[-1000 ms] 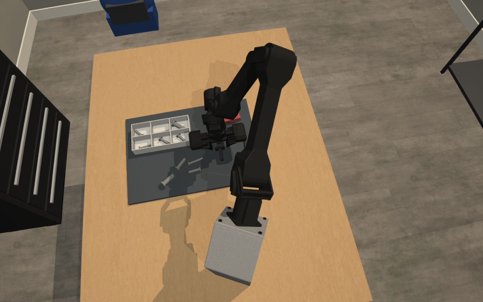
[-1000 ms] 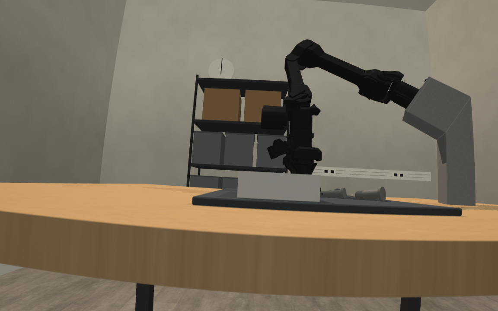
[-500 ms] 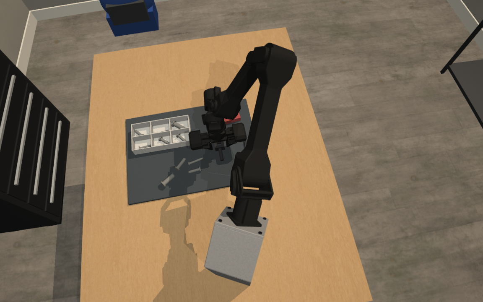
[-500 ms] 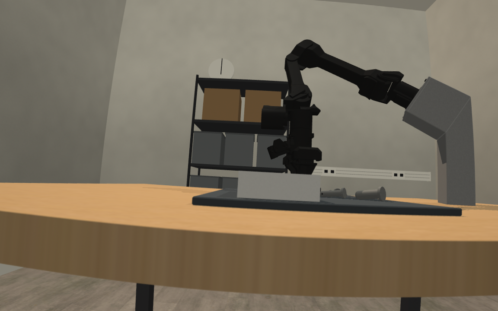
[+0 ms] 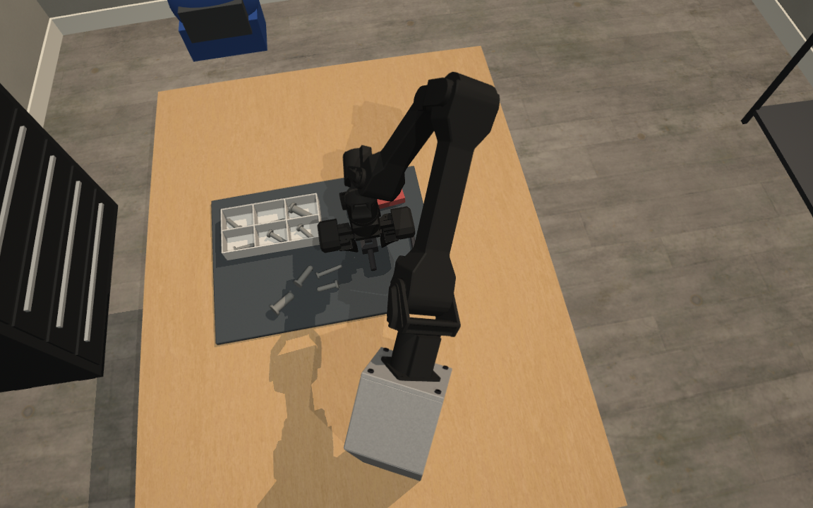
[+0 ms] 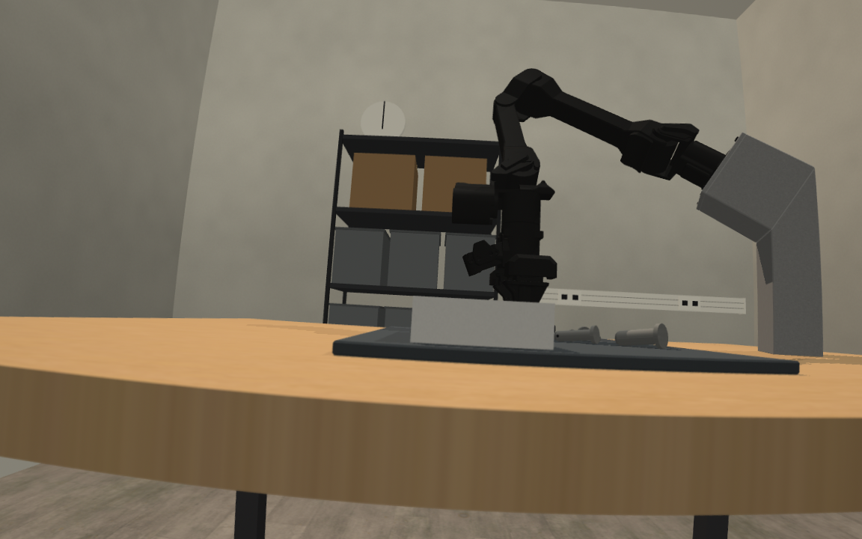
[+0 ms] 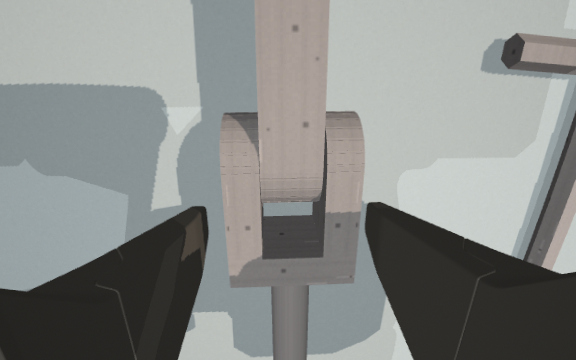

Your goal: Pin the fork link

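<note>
The grey eye plate is 3 cm ahead of my hand, 1 cm to the right of it and 3 cm below it. Round my hand: long strip (1 cm behind, 9 cm to the right, 3 cm below); then long thin pin (10 cm to the left, 3 cm below); then dark mat (6 cm ahead, 8 cm to the left, 4 cm below).
</note>
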